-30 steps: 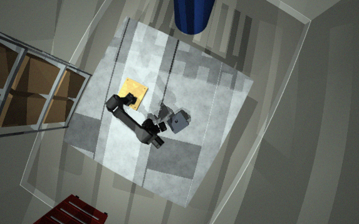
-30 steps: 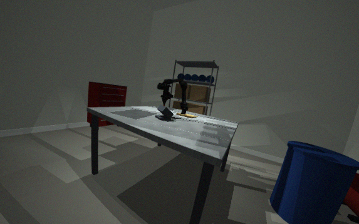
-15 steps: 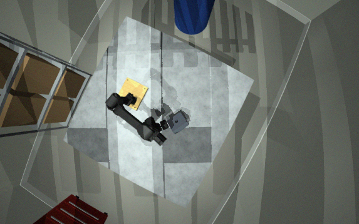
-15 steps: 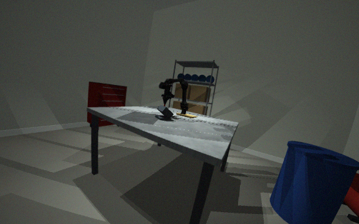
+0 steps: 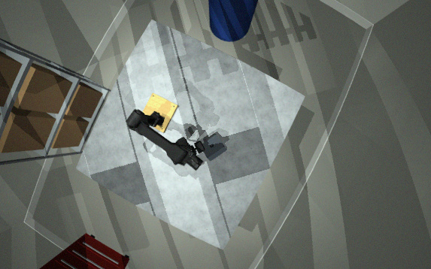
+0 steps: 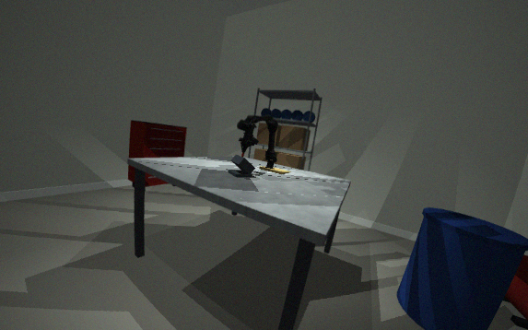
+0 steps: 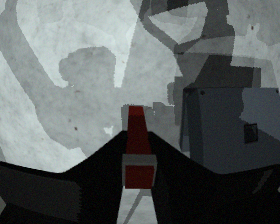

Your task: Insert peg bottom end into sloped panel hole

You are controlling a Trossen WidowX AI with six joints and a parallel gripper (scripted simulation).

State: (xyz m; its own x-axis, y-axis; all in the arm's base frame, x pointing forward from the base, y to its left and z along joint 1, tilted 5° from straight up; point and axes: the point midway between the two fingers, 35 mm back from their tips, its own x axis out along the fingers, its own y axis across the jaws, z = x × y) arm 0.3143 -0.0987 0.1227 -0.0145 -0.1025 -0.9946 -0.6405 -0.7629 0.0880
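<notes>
Now: gripper tip 120 mm short of the sloped grey panel, 80 mm to the right of it and 60 mm above it. From my gripper tip the other things lie so: red peg (20 mm above).
</notes>
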